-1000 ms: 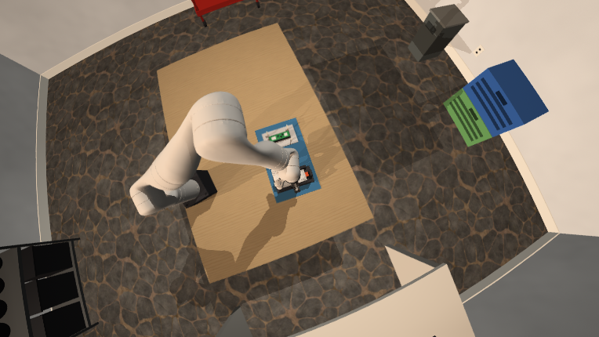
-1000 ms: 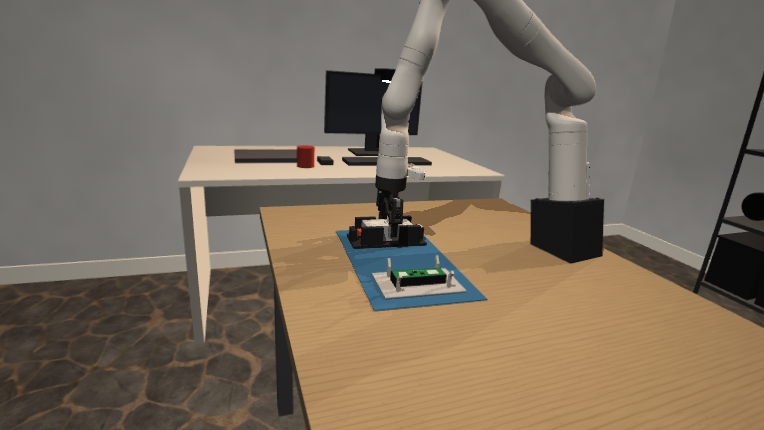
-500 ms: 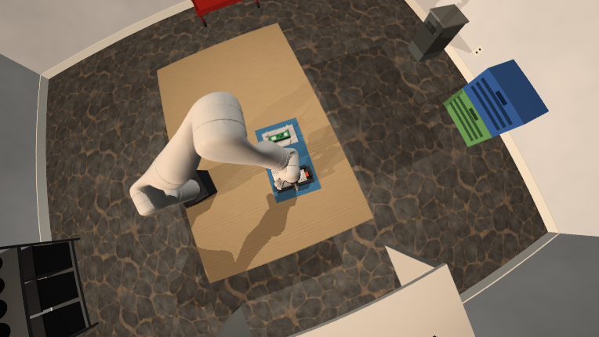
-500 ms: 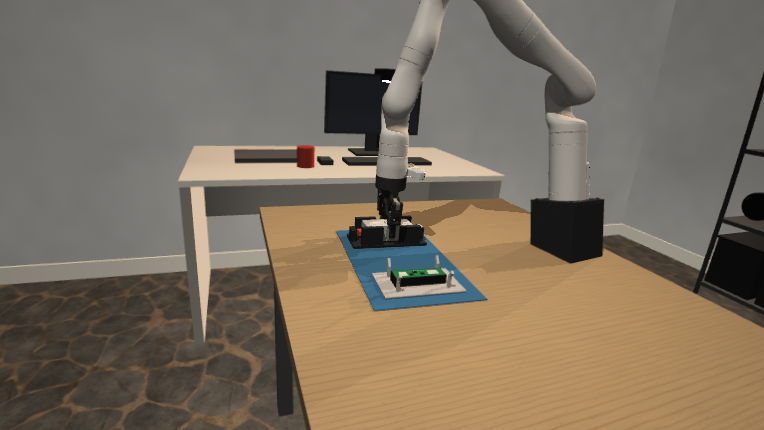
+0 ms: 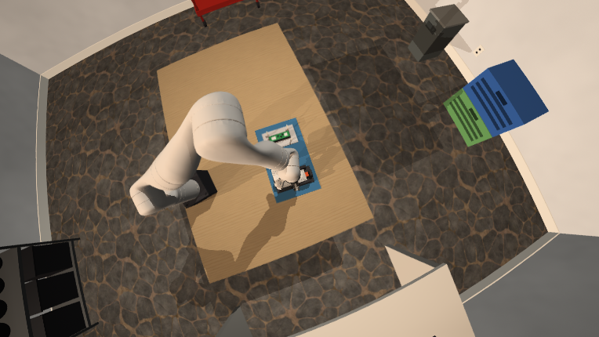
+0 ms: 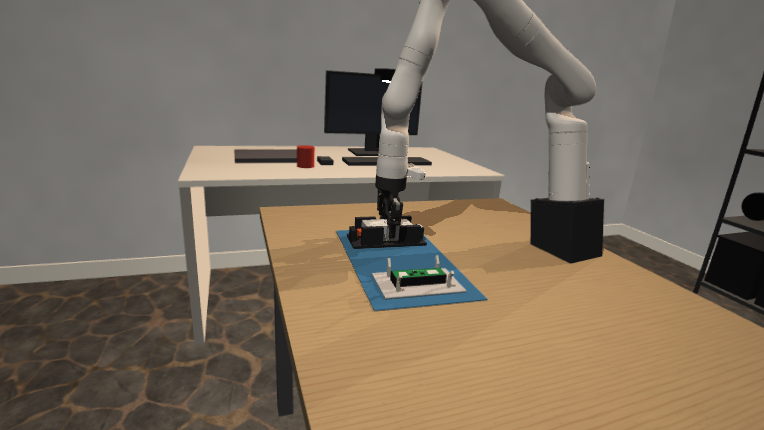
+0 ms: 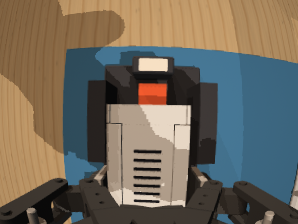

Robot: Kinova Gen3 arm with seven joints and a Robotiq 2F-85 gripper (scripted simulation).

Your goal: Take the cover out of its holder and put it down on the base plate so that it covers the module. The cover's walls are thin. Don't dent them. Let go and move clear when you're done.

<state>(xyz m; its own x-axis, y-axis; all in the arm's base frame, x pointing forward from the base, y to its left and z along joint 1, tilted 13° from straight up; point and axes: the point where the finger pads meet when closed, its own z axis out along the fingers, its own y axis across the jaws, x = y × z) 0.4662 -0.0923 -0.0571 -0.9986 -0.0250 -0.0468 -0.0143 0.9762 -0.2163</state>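
Right now the cover is right at my hand.
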